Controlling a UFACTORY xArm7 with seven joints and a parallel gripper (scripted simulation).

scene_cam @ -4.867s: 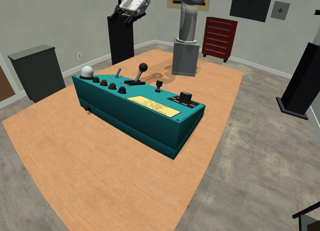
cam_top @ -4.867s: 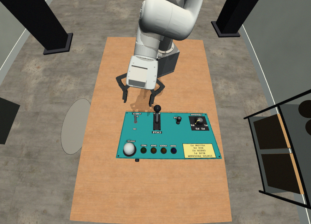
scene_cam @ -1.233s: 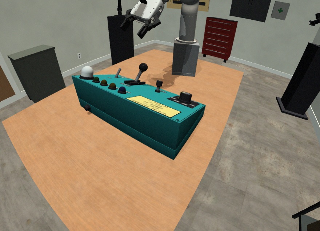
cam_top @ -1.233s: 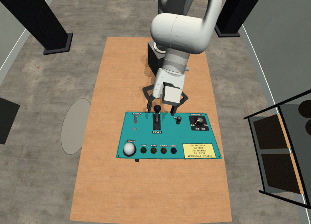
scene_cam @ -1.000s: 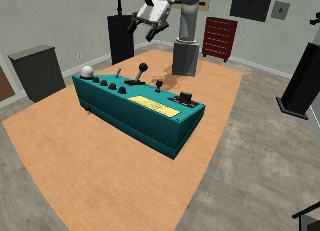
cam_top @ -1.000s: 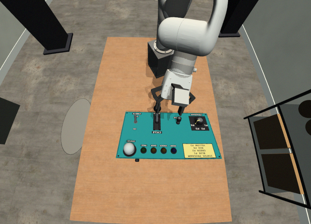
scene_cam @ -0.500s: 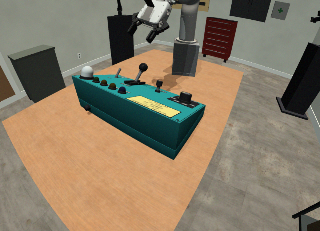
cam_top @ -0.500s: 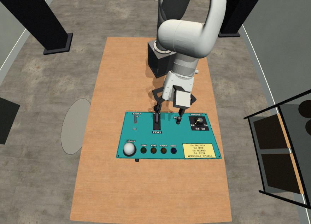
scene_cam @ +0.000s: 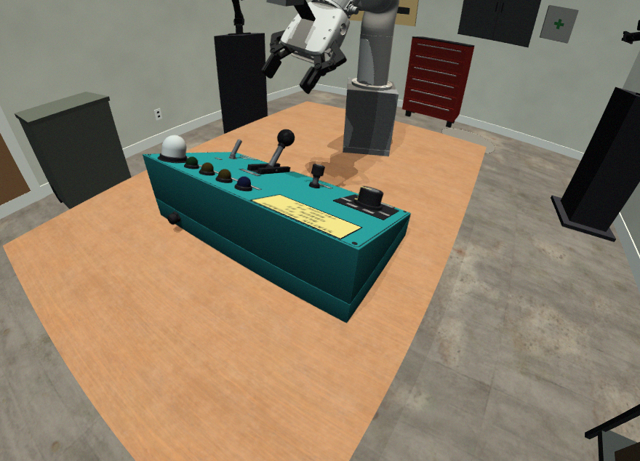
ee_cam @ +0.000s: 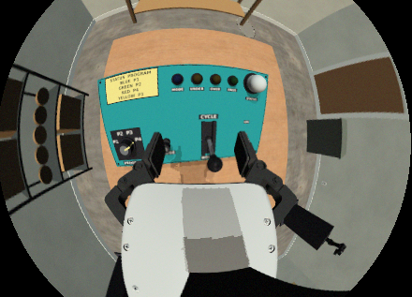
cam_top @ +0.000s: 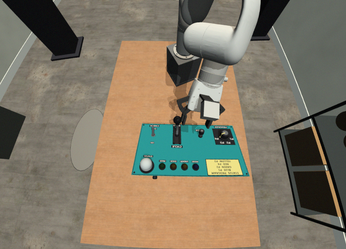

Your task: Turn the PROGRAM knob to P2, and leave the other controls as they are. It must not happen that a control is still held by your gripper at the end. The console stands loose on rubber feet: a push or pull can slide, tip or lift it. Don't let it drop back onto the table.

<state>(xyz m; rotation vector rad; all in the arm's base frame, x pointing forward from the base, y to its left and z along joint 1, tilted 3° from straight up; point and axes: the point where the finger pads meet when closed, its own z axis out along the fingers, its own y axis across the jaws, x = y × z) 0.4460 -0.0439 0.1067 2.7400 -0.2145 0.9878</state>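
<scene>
Right now my hand is 19 cm above the black toggle and 6 cm to the right of it. Also, from my hand: check toggle (20 cm below, 17 cm to the right, 4 cm behind); teal console (21 cm below, 2 cm ahead, 1 cm to the right); ball-topped cycle lever (18 cm below, 5 cm to the right, 5 cm behind).
</scene>
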